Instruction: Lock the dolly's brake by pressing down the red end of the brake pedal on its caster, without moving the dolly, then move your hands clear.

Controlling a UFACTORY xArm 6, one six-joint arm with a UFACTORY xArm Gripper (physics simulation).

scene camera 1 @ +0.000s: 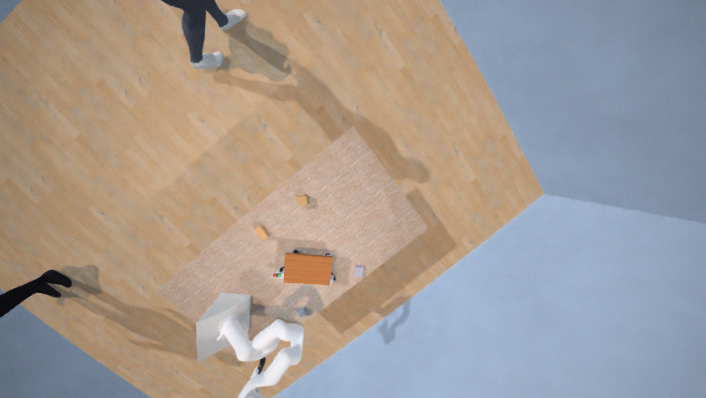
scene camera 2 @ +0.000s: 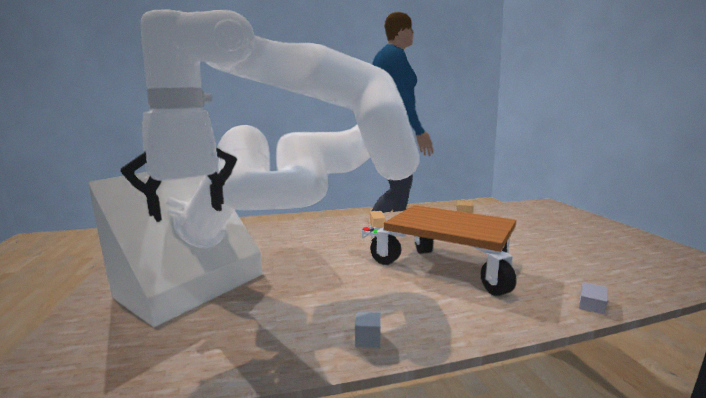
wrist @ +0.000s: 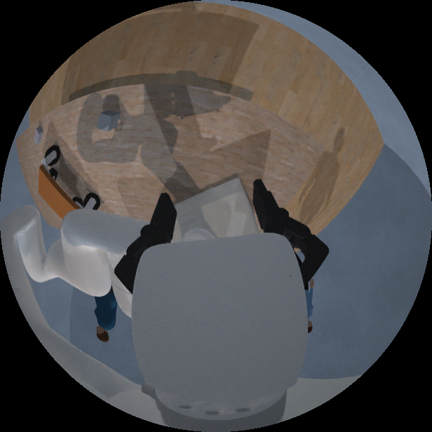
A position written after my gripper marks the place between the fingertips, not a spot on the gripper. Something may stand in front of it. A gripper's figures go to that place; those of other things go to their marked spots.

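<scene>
Distance from the lens in scene camera 2: my gripper [scene camera 2: 188,214], 62 cm from the lens; a dolly [scene camera 2: 489,234], 92 cm from the lens. My gripper is nearer to the lens than the dolly.
</scene>
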